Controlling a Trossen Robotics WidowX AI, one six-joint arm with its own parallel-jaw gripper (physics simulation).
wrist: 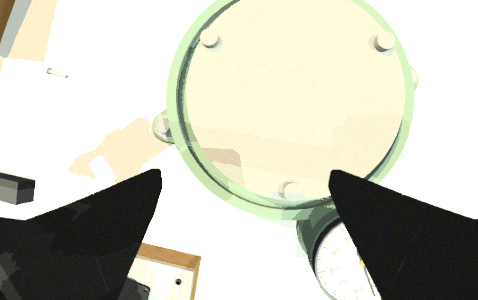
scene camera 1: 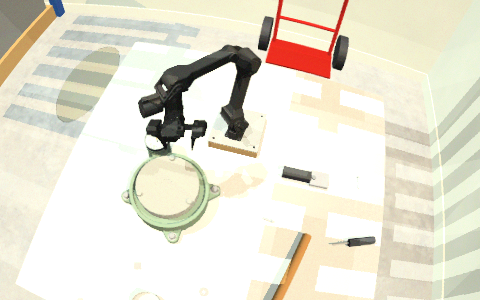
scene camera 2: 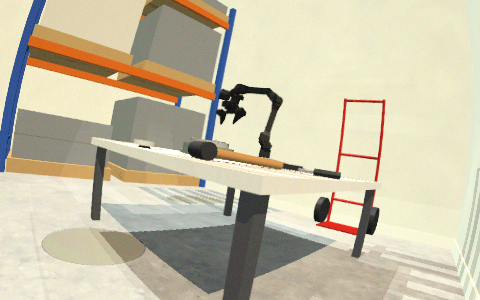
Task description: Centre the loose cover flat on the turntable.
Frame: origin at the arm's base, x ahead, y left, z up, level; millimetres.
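Seen in the pictures: gripper, between the fingertips: (wrist: 246,177) (scene camera 1: 179,149) (scene camera 2: 226,124); arm's base, origin of its link: (wrist: 124,298) (scene camera 1: 235,132).
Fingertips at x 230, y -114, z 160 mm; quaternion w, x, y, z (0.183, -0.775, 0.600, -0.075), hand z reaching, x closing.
Pixels of each thing's middle, then the offset from my fingertips to it. "*": a spot on its surface instead.
- pale round disc, middle of its body: (wrist: 292,93) (scene camera 1: 167,186) (scene camera 2: 209,143) dx +84, dy -22, dz -127 mm
- turntable, a spot on its surface: (wrist: 172,95) (scene camera 1: 206,192) * dx +50, dy +112, dz -140 mm
- white dial, a spot on its surface: (wrist: 336,265) * dx -70, dy -106, dz -98 mm
- scraper, middle of its body: (scene camera 1: 305,176) (scene camera 2: 297,168) dx -164, dy +423, dz -186 mm
- screwdriver, middle of its body: (scene camera 1: 353,242) (scene camera 2: 319,172) dx +34, dy +675, dz -186 mm
- hammer, middle of its body: (scene camera 1: 284,285) (scene camera 2: 242,158) dx +263, dy +469, dz -176 mm
- small bolt, middle of its body: (wrist: 57,73) dx +46, dy +341, dz -196 mm
A pale round disc (scene camera 1: 167,185) (scene camera 2: 218,144) (wrist: 295,100) with three small studs, apparently the loose cover, lies inside the green ring housing of the turntable (scene camera 1: 205,192) (scene camera 2: 186,147) (wrist: 172,95). In the wrist view the dark gap around the disc looks uneven, widest along the left; whether the disc lies fully flat I cannot tell. My gripper (scene camera 1: 177,145) (scene camera 2: 229,123) (wrist: 246,177) is open and empty, high above the housing's dial side. In the wrist view the right finger overlaps the rim and partly hides the white dial (scene camera 1: 154,143) (wrist: 336,265).
The arm's base plate (scene camera 1: 255,131) (wrist: 170,258) is beside the turntable. A scraper (scene camera 1: 297,174), a screwdriver (scene camera 1: 361,242), a hammer (scene camera 1: 297,260) (scene camera 2: 250,158) and a small bolt (wrist: 57,73) lie on the table. A red hand truck (scene camera 1: 300,58) stands beyond the table.
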